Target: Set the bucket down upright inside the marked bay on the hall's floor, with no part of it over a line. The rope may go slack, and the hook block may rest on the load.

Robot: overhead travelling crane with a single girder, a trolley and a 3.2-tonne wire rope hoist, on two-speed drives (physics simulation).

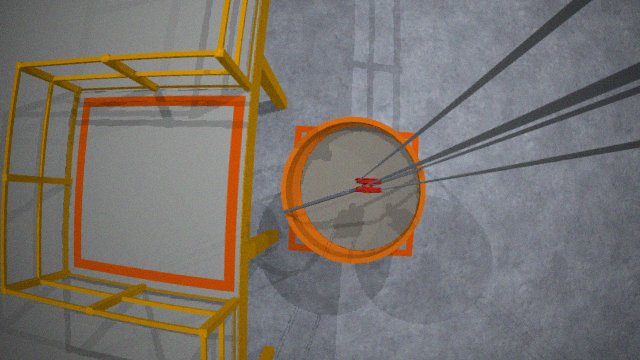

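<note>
The orange bucket is upright, round and open at the top, with a grey-brown surface inside it. It covers the middle of the marked bay, an orange outline on the hall's floor whose four corners show around the bucket. The rest of the outline is hidden beneath it. My gripper, the red hook block, shows over the inside of the bucket, right of its middle. A thin line runs from the block to the bucket's left rim. The bucket's underside is hidden, and round shadows lie offset on the floor below and to the right.
At the left a second orange outline lies on a pale surface, bordered by yellow railings. A long yellow beam runs between it and the bucket, with short yellow struts towards the bucket. Ropes run to the upper right.
</note>
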